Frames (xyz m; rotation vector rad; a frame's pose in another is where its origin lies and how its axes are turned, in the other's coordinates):
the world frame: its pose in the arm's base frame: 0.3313 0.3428 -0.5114 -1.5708 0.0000 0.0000
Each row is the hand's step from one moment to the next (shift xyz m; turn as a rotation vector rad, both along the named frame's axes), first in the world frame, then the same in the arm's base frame.
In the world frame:
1: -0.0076 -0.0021 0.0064 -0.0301 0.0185 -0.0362
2: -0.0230 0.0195 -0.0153 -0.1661 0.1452 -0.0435
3: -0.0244 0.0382 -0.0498 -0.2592 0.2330 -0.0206
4: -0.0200 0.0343 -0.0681 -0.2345 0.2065 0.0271
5: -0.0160 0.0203 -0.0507 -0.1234 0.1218 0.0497
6: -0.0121 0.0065 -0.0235 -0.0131 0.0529 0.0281
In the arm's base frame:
1: -0.0076 0.0064 0.0021 -0.0301 -0.0362 -0.0185
2: -0.0230 -0.0153 -0.0195 -0.1661 -0.0435 -0.1452
3: -0.0244 -0.0498 -0.0382 -0.2592 -0.0206 -0.2330
4: -0.0200 -0.0681 -0.0343 -0.2345 0.0271 -0.2065
5: -0.0160 -0.0507 -0.0203 -0.1234 0.0497 -0.1218
6: -0.0121 -0.0235 -0.0065 -0.0131 0.0281 -0.0529

